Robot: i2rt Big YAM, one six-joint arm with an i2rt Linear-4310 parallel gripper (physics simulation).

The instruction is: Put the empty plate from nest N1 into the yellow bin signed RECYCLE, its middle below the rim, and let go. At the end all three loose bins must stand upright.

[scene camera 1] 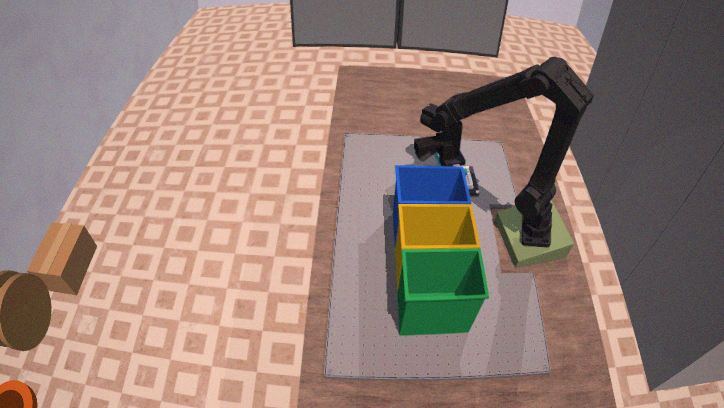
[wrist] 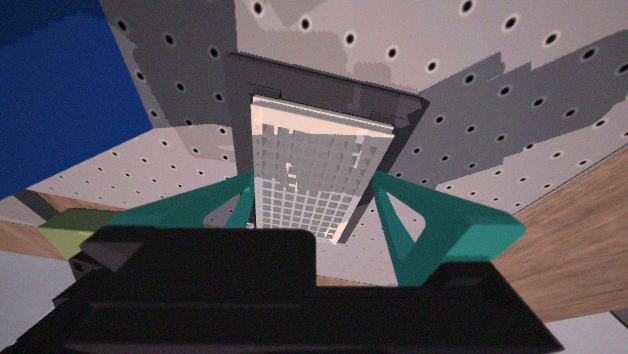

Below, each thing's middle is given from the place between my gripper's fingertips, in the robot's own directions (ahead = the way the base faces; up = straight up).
Now: the white plate (wrist: 311, 166) 10 mm behind my hand. From my hand the other things lie so: yellow bin (scene camera 1: 421, 226) (340 mm to the left, 70 mm above, 10 mm ahead); blue bin (scene camera 1: 414, 184) (210 mm to the left, 70 mm above, 40 mm ahead); dark nest (wrist: 297, 85) (10 mm below, 10 mm behind).
